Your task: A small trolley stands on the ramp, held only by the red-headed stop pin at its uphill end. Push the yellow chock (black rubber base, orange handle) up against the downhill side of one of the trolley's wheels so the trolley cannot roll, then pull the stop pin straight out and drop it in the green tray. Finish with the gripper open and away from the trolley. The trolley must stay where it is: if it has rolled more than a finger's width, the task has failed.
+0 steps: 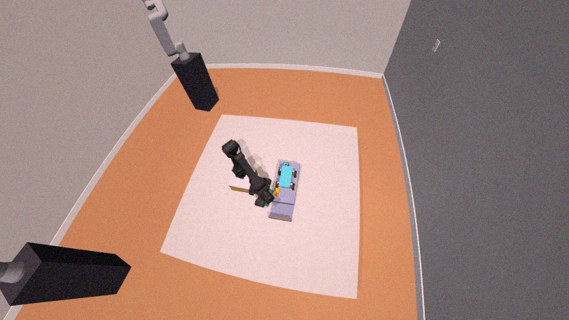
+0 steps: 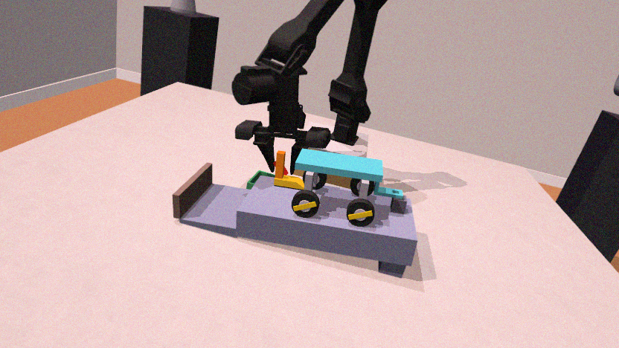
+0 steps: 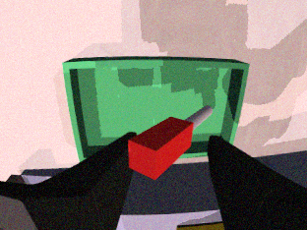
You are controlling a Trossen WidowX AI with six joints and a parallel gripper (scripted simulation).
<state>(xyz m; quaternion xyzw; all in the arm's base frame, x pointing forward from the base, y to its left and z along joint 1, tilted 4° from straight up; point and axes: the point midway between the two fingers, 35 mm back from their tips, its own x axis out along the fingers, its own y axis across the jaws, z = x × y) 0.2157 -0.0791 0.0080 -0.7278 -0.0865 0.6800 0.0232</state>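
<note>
Now: gripper tip 6 cm above the green tray. From my gripper tip the other things lie so: red-headed stop pin (1 cm to the left, 1 cm below); then lilac ramp (10 cm ahead, 13 cm to the left); then yellow chock (7 cm ahead, 4 cm to the left, 3 cm above).
</note>
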